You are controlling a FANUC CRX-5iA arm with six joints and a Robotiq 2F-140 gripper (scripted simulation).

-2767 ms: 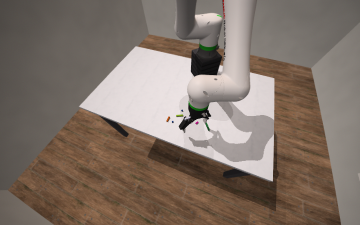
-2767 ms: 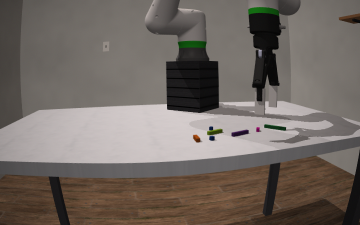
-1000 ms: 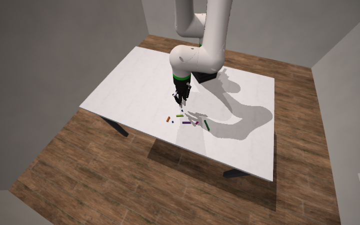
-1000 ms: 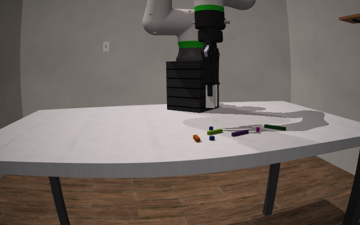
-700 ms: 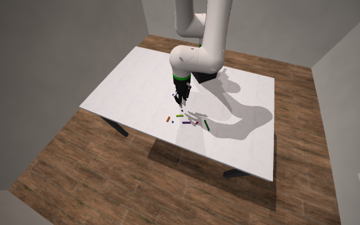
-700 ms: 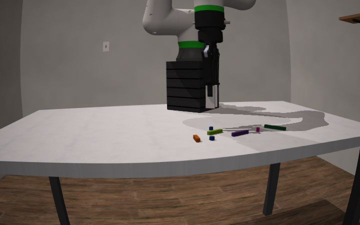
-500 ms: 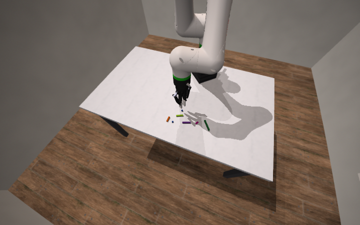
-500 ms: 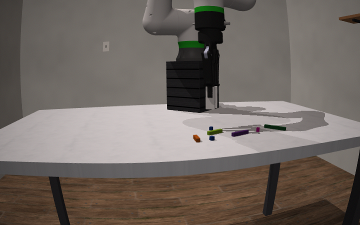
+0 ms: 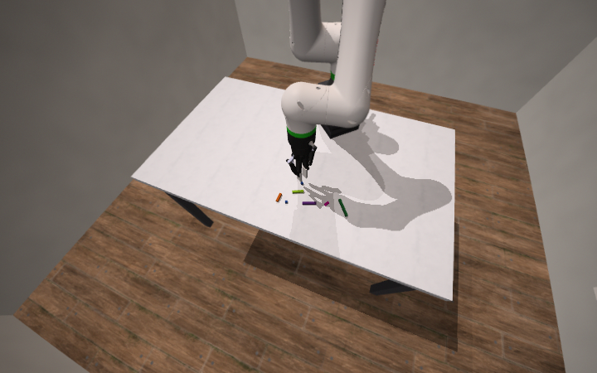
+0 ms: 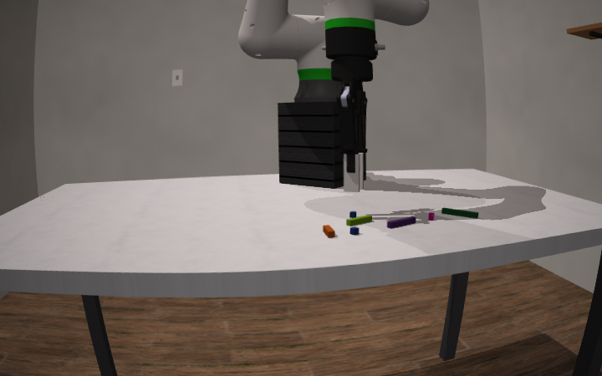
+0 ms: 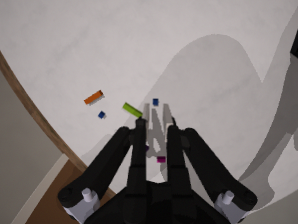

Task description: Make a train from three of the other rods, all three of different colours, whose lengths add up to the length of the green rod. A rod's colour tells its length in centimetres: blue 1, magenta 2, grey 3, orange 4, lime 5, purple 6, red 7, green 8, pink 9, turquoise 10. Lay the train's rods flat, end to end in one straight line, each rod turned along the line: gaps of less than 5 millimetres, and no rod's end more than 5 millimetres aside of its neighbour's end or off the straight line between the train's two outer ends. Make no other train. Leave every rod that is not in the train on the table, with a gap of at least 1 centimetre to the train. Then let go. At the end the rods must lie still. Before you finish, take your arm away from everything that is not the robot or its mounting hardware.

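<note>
Right now the lime rod is 5 cm ahead of my hand, 1 cm to the left of it and 8 cm below it. From my hand the other things lie so: magenta rod (3 cm ahead, 14 cm to the left, 8 cm below); orange rod (11 cm ahead, 5 cm to the right, 8 cm below); purple rod (7 cm ahead, 8 cm to the left, 8 cm below).
</note>
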